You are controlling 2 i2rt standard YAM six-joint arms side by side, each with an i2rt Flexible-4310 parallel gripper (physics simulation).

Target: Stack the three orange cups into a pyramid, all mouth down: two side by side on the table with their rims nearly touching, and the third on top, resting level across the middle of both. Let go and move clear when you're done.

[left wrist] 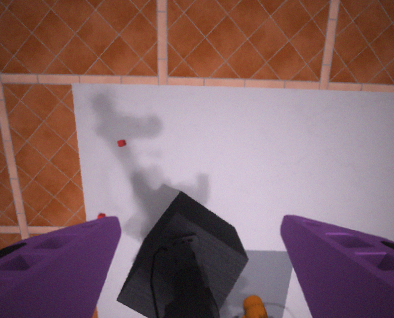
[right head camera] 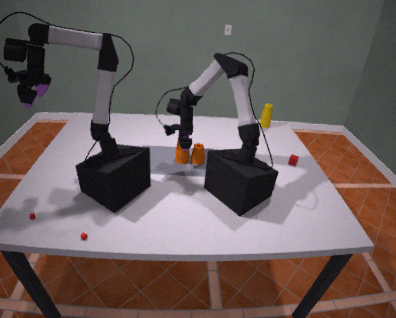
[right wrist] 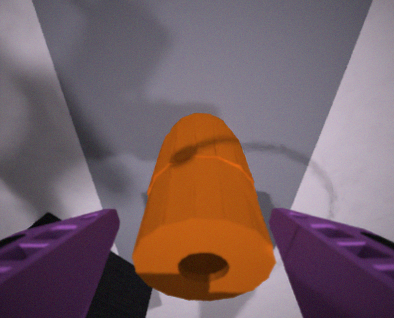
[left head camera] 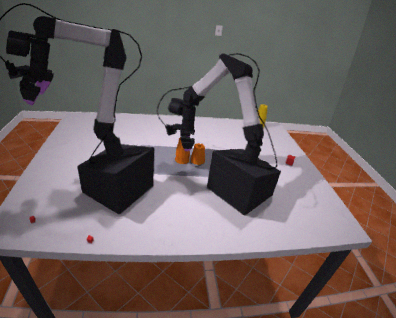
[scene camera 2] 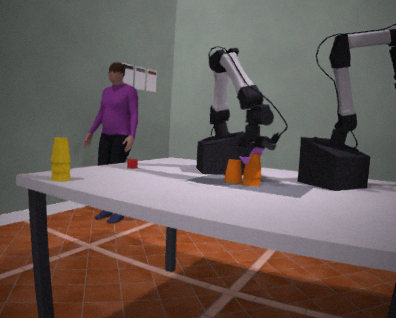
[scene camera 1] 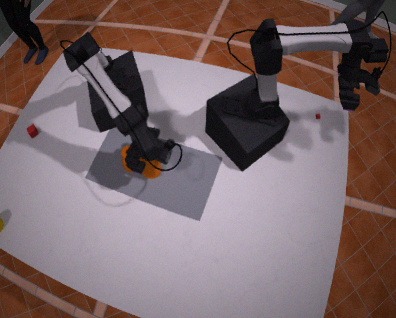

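Pixels of known places: left gripper, fingertip midpoint: (left wrist: 200,223) (right head camera: 34,102) (left head camera: 36,99) (scene camera 1: 345,98); right gripper, fingertip midpoint: (right head camera: 185,146) (right wrist: 194,215) (left head camera: 186,146) (scene camera 2: 250,162); left arm's base, origin of the base link: (left wrist: 187,279) (right head camera: 112,156) (left head camera: 115,156) (scene camera 2: 335,146) (scene camera 1: 250,110); right arm's base, origin of the base link: (right head camera: 244,161) (left head camera: 248,161) (scene camera 2: 222,137) (scene camera 1: 112,79).
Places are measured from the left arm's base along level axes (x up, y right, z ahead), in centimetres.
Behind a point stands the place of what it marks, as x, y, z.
Two orange cups, one nested over the other, form a tall mouth-down stack (left head camera: 182,156) @(-12.0, 30.5, 16.6) (right head camera: 182,156) @(-12.0, 30.9, 16.6) (scene camera 1: 152,172) @(-11.8, 29.7, 23.0) (scene camera 2: 252,172) @(-11.2, 30.6, 23.2) (right wrist: 202,200) @(-5.1, 28.8, 20.3) on the grey mat (left head camera: 165,162) @(-16.3, 22.6, 18.3) (scene camera 1: 185,197) @(-16.3, 17.5, 28.2) (scene camera 2: 292,190) @(-16.3, 14.9, 23.5). A single orange cup (left head camera: 199,154) @(-10.7, 38.7, 16.0) (right head camera: 198,154) @(-10.7, 38.6, 16.0) (scene camera 1: 125,159) (scene camera 2: 233,171) @(-11.8, 38.4, 21.8) stands mouth down close beside it. My right gripper (left head camera: 187,146) @(-8.0, 32.5, 19.4) (right head camera: 185,145) @(-8.0, 32.5, 19.4) (scene camera 2: 251,155) @(-8.0, 32.5, 19.4) (right wrist: 194,215) @(-8.0, 32.5, 19.4) is open at the tall stack's top, its fingers on either side with small gaps in the right wrist view. The single cup is hidden there. My left gripper (left head camera: 37,94) @(22.2, -27.7, 4.6) (right head camera: 34,97) @(22.2, -27.7, 4.6) (left wrist: 200,223) @(22.2, -27.7, 4.6) is open and empty, high at the side.
A stack of yellow cups (left head camera: 263,114) @(-6.1, 91.7, 55.2) (right head camera: 266,116) @(-8.1, 90.7, 55.2) (scene camera 2: 61,160) @(-8.9, 89.6, 60.4) stands near a table edge. A red block (left head camera: 290,160) @(-13.5, 89.3, 11.5) (right head camera: 293,160) @(-13.4, 89.3, 11.5) (scene camera 1: 32,131) @(-12.6, 89.0, 14.2) (scene camera 2: 132,163) @(-14.0, 89.3, 14.7) lies beyond the right arm's base. Two small red blocks (left head camera: 32,219) @(-15.0, -31.5, -16.9) (left head camera: 90,239) @(-14.9, -9.3, -27.6) lie near the left arm's base. A person (scene camera 2: 117,110) stands behind the table.
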